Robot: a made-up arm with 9 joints. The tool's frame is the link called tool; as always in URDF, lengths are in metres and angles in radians.
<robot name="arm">
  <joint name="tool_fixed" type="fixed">
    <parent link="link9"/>
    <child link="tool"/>
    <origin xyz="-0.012 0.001 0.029" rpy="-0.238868 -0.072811 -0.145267"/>
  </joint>
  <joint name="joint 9" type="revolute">
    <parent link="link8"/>
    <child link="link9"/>
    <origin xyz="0.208 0.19 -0.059" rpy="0 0 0"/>
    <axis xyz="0 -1 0"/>
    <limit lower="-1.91" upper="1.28"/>
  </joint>
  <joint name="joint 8" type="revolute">
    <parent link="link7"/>
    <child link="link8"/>
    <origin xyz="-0.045 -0.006 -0.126" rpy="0 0 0"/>
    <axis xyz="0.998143 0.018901 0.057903"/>
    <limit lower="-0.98" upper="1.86"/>
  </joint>
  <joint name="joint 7" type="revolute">
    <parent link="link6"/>
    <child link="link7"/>
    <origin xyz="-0.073 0.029 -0.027" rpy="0 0 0"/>
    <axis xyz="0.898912 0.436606 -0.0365"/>
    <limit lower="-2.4" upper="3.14"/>
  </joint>
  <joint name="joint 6" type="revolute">
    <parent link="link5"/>
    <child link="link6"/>
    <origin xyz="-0.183 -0.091 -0.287" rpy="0 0 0"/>
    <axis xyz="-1 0 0"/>
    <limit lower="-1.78" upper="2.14"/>
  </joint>
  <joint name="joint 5" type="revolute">
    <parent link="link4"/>
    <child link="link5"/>
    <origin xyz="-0.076 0.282 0.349" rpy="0 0 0"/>
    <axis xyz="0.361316 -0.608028 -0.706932"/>
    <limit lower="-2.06" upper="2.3"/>
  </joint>
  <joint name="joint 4" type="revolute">
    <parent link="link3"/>
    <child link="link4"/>
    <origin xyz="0.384 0.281 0.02" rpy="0 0 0"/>
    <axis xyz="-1 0 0"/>
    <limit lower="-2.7" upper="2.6"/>
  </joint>
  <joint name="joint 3" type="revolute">
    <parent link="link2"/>
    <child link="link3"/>
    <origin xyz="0.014 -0.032 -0.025" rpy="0 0 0"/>
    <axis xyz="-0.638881 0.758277 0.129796"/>
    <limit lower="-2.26" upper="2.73"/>
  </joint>
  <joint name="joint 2" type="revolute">
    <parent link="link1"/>
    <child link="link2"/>
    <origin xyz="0.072 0.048 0.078" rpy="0 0 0"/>
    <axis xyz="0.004 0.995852 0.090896"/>
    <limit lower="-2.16" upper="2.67"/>
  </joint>
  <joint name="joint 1" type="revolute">
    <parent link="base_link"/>
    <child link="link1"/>
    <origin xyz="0.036 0.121 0.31" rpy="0 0 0"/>
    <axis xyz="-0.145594 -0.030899 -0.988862"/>
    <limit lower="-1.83" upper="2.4"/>
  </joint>
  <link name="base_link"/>
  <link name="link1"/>
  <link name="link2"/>
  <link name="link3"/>
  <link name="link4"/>
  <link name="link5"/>
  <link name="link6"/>
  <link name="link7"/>
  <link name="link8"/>
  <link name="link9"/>
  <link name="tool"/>
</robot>
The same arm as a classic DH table. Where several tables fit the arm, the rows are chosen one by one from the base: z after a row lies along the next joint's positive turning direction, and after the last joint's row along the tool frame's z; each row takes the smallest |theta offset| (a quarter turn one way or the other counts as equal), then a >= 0, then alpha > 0; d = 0 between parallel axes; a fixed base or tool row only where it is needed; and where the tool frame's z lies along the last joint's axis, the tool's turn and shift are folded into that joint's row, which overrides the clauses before.
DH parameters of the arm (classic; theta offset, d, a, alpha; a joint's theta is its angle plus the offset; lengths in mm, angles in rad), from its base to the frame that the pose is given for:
base (fixed): -1.3617 -90.9 -110.9 2.9922
joint 1: -1.3733 -489 60.3 1.6923
joint 2: 1.5178 30.1 20.6 -0.7007
joint 3: -0.1219 339.4 27.7 -0.8778
joint 4: -0.6909 -714.6 -13.8 -1.9405
joint 5: 0 -184 118.2 1.9405
joint 6: 0.9439 427.2 24.5 2.6881
joint 7: -0.1387 118.9 121.6 0.4432
joint 8: 0.2079 108.7 70.9 1.5897
joint 9: 1.5497 -179.7 -10.9 -1.8176
tool (fixed): -0.1494 30.3 0 0
Joint limits (rad, base to tool): -1.83..2.4 -2.16..2.67 -2.26..2.73 -2.7..2.6 -2.06..2.3 -1.78..2.14 -2.4..3.14 -0.98..1.86 -1.91..1.28

